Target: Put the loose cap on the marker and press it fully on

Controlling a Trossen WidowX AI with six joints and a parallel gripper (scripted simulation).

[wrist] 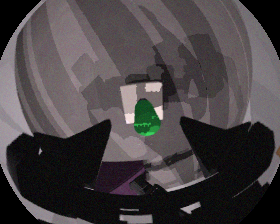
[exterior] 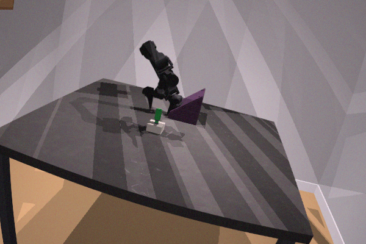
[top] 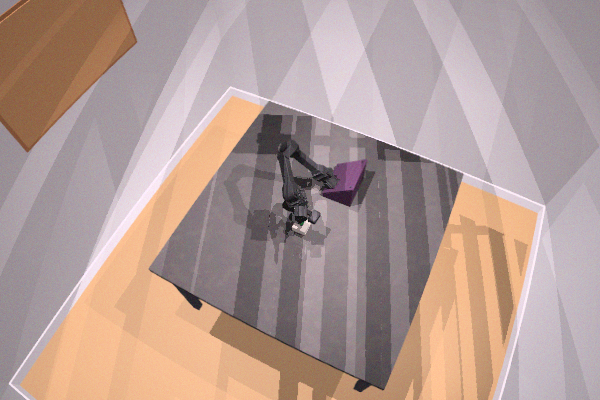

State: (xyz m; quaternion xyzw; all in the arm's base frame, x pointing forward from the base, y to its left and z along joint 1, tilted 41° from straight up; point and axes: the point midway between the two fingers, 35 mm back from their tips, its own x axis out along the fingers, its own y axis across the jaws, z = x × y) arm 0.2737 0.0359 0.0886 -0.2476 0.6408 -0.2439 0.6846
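Now: the green cap 10 mm below my gripper tip. From my gripper tip the other things lie so: white holder block: 80 mm below.
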